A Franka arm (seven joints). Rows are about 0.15 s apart.
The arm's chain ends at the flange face. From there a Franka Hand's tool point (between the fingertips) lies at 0.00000 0.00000 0.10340 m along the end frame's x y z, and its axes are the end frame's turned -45 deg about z.
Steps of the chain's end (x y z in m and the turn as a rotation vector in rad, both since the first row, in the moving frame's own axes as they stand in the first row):
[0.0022 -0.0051 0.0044 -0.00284 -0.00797 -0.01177]
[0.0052 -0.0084 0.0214 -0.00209 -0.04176 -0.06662]
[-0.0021 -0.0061 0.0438 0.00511 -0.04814 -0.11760]
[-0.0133 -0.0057 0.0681 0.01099 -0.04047 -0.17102]
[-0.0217 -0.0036 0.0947 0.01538 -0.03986 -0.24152]
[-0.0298 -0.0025 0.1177 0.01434 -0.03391 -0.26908]
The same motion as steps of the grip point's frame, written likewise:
[0.0044 -0.0024 0.0044 0.00363 -0.00764 -0.01177]
[0.0063 -0.0051 0.0213 0.02805 -0.03101 -0.06662]
[-0.0005 -0.0095 0.0437 0.03765 -0.03043 -0.11760]
[-0.0078 -0.0170 0.0680 0.03639 -0.02085 -0.17102]
[-0.0151 -0.0217 0.0946 0.03906 -0.01731 -0.24152]
[-0.0212 -0.0261 0.1176 0.03412 -0.01384 -0.26908]

